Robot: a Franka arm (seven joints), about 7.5 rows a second.
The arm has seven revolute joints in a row. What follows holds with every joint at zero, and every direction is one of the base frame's.
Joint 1 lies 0.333 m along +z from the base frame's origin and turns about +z.
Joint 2 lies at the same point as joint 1 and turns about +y.
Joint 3 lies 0.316 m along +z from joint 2 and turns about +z.
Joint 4 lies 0.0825 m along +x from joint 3 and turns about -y.
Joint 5 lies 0.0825 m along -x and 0.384 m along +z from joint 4 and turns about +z.
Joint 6 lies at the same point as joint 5 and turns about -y.
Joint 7 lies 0.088 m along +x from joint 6 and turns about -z.
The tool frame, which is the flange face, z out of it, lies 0.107 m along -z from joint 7; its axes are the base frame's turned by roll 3.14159, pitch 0 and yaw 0 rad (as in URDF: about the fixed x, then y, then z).
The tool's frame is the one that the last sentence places.
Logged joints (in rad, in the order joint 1, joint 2, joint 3, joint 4, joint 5, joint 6, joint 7), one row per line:
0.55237, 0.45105, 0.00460, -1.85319, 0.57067, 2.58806, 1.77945
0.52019, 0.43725, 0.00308, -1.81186, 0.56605, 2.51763, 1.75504
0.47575, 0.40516, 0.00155, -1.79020, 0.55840, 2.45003, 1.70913
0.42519, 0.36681, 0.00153, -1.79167, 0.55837, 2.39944, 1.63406
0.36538, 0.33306, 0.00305, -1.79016, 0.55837, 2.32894, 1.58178
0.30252, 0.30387, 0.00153, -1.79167, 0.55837, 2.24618, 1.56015
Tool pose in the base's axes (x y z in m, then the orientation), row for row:
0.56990, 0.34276, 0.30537, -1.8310, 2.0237, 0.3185
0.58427, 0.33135, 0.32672, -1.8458, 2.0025, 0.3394
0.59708, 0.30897, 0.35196, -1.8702, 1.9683, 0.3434
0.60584, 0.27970, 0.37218, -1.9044, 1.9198, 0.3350
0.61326, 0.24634, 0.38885, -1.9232, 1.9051, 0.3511
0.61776, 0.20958, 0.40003, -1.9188, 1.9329, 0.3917
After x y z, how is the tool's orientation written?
As a rotation vector, in radians.
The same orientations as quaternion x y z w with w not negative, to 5 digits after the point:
-0.65351, 0.72229, 0.11368, 0.19572
-0.65934, 0.71531, 0.12124, 0.19725
-0.66941, 0.70453, 0.12292, 0.20104
-0.68379, 0.68932, 0.12028, 0.20689
-0.68965, 0.68316, 0.12590, 0.20448
-0.68412, 0.68915, 0.13966, 0.19376

